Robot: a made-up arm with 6 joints. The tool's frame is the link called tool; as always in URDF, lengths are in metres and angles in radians.
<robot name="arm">
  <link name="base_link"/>
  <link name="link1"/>
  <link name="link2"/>
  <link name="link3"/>
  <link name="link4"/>
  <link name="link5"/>
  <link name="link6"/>
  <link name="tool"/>
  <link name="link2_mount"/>
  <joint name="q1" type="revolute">
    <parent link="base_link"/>
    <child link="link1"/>
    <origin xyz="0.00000 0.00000 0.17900" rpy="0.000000 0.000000 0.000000"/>
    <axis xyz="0 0 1"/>
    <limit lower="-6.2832" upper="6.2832"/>
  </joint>
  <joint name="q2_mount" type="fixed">
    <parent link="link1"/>
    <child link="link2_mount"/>
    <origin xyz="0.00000 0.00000 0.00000" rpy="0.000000 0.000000 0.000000"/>
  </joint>
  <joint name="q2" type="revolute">
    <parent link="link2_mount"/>
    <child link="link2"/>
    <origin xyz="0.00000 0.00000 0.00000" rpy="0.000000 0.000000 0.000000"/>
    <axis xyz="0 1 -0.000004"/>
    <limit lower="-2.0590" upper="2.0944"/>
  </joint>
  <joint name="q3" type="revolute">
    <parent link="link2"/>
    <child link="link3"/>
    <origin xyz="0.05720 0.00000 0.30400" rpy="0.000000 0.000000 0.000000"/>
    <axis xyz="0 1 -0.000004"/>
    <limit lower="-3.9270" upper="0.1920"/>
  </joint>
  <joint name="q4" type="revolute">
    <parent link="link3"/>
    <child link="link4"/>
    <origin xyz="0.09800 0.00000 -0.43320" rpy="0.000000 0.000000 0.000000"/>
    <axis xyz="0 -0.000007 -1"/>
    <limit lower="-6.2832" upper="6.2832"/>
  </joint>
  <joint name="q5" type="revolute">
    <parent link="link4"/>
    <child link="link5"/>
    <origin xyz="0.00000 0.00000 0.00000" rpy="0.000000 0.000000 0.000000"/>
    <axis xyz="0 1 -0.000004"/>
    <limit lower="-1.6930" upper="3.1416"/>
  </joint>
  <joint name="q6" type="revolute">
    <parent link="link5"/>
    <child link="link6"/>
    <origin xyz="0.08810 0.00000 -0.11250" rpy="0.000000 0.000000 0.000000"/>
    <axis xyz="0 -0.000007 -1"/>
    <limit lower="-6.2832" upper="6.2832"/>
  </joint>
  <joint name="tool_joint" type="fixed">
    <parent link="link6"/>
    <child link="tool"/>
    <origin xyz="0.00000 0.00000 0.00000" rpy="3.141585 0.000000 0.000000"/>
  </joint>
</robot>
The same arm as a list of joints. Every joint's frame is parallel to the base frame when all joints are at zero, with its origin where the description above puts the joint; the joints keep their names.
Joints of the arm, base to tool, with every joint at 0 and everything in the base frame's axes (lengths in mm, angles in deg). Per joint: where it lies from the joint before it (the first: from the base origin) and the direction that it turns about. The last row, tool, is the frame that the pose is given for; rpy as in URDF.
q1: axis +z xyz 0 0 179
q2: axis +y xyz 0 0 0
q3: axis +y xyz 57.2 0 304
q4: axis -z xyz 98 0 -433.2
q5: axis +y xyz 0 0 0
q6: axis -z xyz 88.1 0 -112.5
tool: xyz 0 0 0 rpy 180 0 0
Joint limits (deg, base to tool): -360..360 -117.97..120 -225..11 -360..360 -97..180 -360..360

